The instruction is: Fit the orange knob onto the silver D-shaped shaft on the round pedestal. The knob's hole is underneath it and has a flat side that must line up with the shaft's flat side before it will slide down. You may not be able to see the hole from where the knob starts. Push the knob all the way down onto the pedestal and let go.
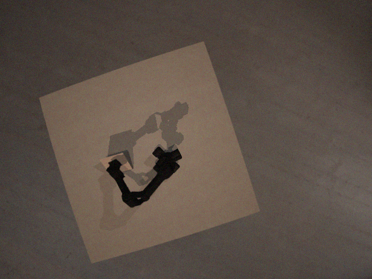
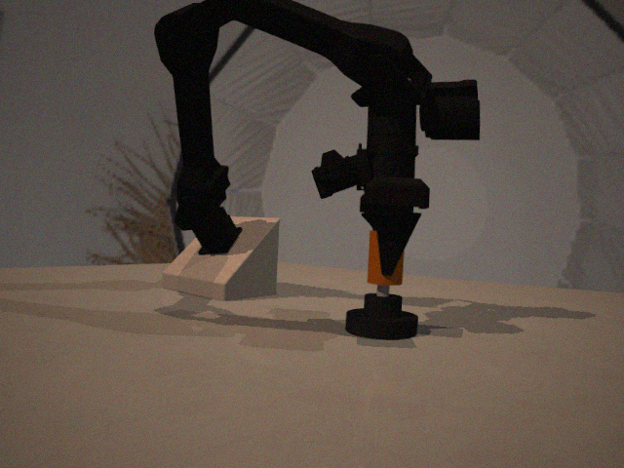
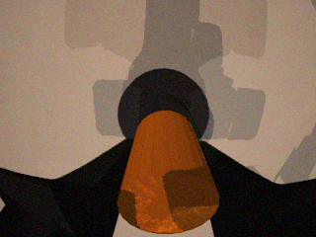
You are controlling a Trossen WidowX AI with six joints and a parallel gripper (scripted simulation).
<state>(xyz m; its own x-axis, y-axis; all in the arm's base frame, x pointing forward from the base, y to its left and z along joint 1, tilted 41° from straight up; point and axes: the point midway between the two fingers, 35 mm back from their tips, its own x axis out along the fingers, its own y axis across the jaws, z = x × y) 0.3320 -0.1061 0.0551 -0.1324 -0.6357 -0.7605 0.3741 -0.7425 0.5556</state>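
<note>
The black round pedestal lies 40 mm below my gripper tip. From my gripper tip the other things lie so: orange knob: 30 mm above.
</note>
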